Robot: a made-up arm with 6 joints. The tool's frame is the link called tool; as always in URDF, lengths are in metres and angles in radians. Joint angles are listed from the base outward. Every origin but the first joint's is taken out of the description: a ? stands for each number. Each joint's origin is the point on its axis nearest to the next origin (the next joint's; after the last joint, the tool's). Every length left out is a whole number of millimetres.
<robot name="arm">
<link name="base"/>
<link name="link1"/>
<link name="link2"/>
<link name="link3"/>
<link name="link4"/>
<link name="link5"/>
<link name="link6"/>
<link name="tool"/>
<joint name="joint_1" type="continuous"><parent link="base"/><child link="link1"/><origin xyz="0 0 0.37" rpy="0 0 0"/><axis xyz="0 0 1"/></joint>
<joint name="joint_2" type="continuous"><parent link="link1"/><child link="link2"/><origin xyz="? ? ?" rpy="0 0 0"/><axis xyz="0 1 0"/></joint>
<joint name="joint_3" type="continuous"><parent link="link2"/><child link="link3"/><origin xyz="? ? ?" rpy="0 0 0"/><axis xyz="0 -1 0"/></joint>
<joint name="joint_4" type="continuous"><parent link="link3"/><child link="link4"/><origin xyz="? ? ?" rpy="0 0 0"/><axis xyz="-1 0 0"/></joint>
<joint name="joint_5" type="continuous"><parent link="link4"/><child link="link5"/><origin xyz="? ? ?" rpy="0 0 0"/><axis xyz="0 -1 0"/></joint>
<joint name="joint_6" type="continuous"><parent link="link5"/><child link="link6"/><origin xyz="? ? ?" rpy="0 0 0"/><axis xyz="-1 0 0"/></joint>
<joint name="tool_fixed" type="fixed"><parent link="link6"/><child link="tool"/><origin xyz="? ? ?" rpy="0 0 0"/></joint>
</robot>
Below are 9 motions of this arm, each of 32 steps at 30 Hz.
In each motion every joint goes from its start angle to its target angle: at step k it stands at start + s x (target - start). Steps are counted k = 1, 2, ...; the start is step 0. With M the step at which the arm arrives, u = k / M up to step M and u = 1 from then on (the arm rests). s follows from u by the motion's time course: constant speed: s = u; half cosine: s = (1 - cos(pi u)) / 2; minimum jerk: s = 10 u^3 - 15 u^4 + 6 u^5.
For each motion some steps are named. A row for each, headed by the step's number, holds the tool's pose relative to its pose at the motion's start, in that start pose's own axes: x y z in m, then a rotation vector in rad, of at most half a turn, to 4 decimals.
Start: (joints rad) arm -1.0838 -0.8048 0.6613 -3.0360 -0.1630 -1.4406
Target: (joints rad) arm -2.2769 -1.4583 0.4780 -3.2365 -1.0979 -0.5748
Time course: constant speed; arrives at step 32
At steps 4, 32:
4: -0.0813 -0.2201 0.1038 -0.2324 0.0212 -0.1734
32: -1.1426 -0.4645 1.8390 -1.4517 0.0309 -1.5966

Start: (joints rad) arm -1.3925 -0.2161 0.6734 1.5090 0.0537 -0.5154
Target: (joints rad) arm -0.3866 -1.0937 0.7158 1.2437 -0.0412 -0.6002
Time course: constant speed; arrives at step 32
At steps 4, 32:
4: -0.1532 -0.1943 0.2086 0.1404 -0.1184 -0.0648
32: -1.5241 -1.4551 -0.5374 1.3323 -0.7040 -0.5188

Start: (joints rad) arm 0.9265 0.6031 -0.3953 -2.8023 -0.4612 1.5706
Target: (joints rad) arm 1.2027 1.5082 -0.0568 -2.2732 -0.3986 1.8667
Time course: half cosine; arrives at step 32
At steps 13, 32:
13: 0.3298 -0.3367 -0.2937 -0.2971 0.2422 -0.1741
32: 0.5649 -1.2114 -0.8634 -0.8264 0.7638 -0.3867

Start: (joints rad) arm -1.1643 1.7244 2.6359 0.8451 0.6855 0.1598
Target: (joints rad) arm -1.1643 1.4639 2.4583 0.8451 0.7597 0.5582
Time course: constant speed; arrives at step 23
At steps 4, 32:
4: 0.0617 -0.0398 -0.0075 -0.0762 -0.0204 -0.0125
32: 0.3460 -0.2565 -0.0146 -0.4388 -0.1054 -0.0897

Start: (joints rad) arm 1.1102 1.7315 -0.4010 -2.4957 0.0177 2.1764
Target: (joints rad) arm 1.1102 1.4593 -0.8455 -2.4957 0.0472 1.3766
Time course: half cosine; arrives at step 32
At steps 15, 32:
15: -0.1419 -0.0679 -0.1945 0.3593 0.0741 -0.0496
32: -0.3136 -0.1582 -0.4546 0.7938 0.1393 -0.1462

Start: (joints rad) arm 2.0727 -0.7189 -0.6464 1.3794 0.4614 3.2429
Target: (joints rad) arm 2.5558 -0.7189 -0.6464 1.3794 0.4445 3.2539
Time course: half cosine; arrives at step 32
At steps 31, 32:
31: 0.0450 -0.0234 -0.4178 0.0606 0.4596 -0.0180
32: 0.0449 -0.0234 -0.4188 0.0607 0.4607 -0.0180

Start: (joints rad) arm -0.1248 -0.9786 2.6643 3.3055 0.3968 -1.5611
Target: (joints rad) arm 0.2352 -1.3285 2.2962 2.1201 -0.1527 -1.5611
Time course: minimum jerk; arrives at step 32
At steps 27, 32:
27: 0.1236 -0.3581 -0.9123 1.0227 0.1800 -0.5948
32: 0.1192 -0.3679 -0.9438 1.0532 0.1932 -0.6157

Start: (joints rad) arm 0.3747 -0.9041 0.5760 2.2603 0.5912 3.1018
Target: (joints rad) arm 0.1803 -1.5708 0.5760 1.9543 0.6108 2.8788
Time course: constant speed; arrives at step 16
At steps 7, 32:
7: -0.5430 0.5593 -0.0431 0.0021 -0.1370 0.2380
32: -1.2877 1.1298 -0.4421 -0.0359 -0.1931 0.5825

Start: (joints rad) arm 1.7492 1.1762 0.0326 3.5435 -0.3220 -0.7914
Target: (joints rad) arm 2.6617 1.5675 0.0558 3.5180 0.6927 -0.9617
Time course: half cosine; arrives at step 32
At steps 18, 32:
18: 0.0779 -0.6038 1.1395 -0.4136 -0.6684 0.3683
32: -0.1405 -0.6648 1.8561 -0.8193 -0.8737 0.7735

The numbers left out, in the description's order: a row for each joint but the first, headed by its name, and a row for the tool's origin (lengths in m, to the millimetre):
joint_2: 0.23 0 0
joint_3: 0 0 1.39
joint_4: 1.38 0 0.17
joint_5: 0 0 0
joint_6: 0.23 0 0
tool: 0 0 0

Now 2 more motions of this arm.
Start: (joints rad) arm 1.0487 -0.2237 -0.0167 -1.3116 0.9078 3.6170
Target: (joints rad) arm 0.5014 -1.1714 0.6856 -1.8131 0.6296 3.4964
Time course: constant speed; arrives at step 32
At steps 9, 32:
9: -0.1988 -0.1921 -0.8259 0.4071 0.2309 -0.1332
32: -2.2344 -0.0194 -1.9521 1.0961 0.5975 -1.0908

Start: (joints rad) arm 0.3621 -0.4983 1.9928 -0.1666 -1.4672 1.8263
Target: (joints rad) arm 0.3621 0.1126 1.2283 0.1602 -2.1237 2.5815
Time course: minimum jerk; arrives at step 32
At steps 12, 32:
12: 0.6614 0.3665 -0.0461 -0.1572 -0.1115 0.5530
32: 1.5828 1.9429 0.1270 -0.3951 -0.9769 1.8321

